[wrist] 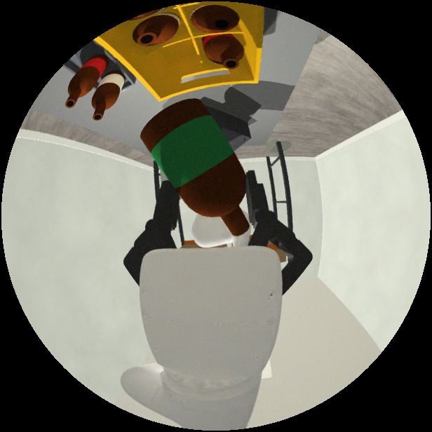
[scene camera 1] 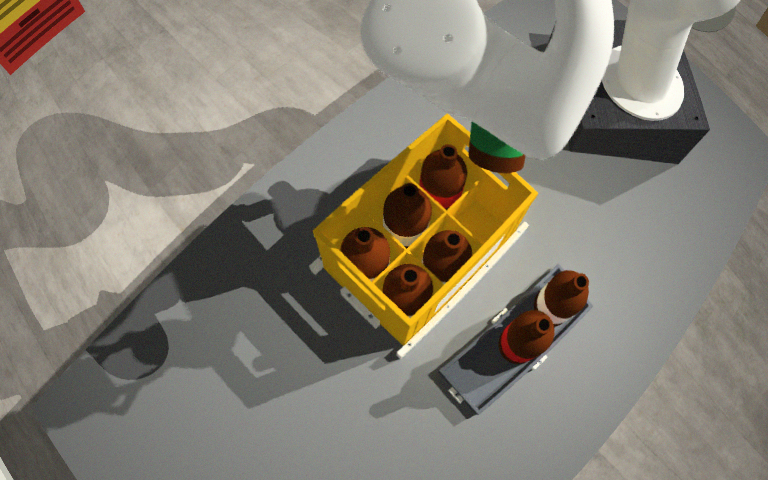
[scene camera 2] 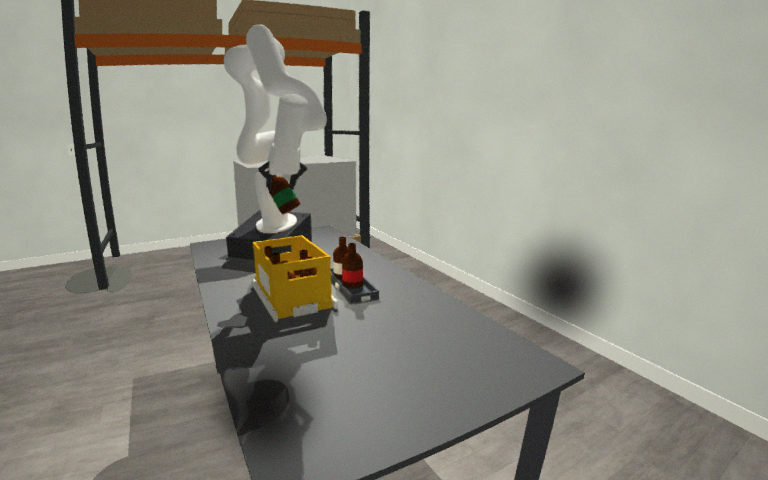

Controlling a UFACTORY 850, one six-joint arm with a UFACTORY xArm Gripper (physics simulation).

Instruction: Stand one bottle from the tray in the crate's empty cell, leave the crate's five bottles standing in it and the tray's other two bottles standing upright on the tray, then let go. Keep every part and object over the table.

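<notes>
My gripper [scene camera 2: 282,178] [wrist: 208,183] is shut on the green-label bottle [scene camera 1: 496,148] [scene camera 2: 284,195] [wrist: 195,152]. The bottle is tilted, base down, above the crate's robot-side end; the arm hides its upper part in scene camera 1. The yellow crate [scene camera 1: 362,300] [scene camera 2: 300,294] [wrist: 145,75] holds five standing brown bottles. Its empty cell is at the robot-side end, on the tray's side, beside a red-label bottle [scene camera 1: 444,175] [wrist: 223,50]. On the grey tray [scene camera 1: 472,390] [scene camera 2: 370,296] a red-label bottle [scene camera 1: 529,337] [scene camera 2: 352,268] [wrist: 87,77] and a white-label bottle [scene camera 1: 566,294] [scene camera 2: 339,257] [wrist: 108,93] stand upright.
The crate and tray stand apart on the grey table [scene camera 1: 509,430] [scene camera 2: 419,362]. The robot's dark base block [scene camera 1: 628,141] [scene camera 2: 240,246] is beyond the crate's robot-side end. A storage rack [scene camera 2: 364,124] stands behind the arm.
</notes>
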